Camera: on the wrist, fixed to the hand. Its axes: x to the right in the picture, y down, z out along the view.
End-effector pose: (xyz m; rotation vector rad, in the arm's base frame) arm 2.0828 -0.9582 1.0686 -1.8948 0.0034 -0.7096
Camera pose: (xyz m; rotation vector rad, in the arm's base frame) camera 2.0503 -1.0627 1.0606 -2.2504 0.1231 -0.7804
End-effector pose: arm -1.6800 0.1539 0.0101 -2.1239 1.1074 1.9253
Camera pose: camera -1.6179 0.0710 0.0464 2.0659 -0.6777 -2.0179
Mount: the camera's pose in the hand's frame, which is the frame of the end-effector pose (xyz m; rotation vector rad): 0.0027 0.0423 -0.1012 -0.3737 0.0113 -0.0295
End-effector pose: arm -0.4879 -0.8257 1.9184 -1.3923 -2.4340 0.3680
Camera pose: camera -0.4164 -0.7957 1.9960 -1.4897 -2.6041 -0.1103
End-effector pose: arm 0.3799 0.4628 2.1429 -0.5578 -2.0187 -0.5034
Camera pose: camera 0.4725 0.4414 2.1976 -0.7473 -1.9337 -0.9096
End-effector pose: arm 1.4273 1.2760 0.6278 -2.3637 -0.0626 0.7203
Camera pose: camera 1.4757 1.1847 0.6648 -2.7139 -0.2459 0.7318
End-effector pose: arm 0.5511 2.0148 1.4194 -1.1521 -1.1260 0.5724
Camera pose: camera 0.6515 1.9900 1.3827 -1.4528 -1.2718 0.3384
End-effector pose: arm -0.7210 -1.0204 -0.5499 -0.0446 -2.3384 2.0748
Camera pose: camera -0.7202 -0.9149 -0.5799 -0.0254 -2.6646 1.5923
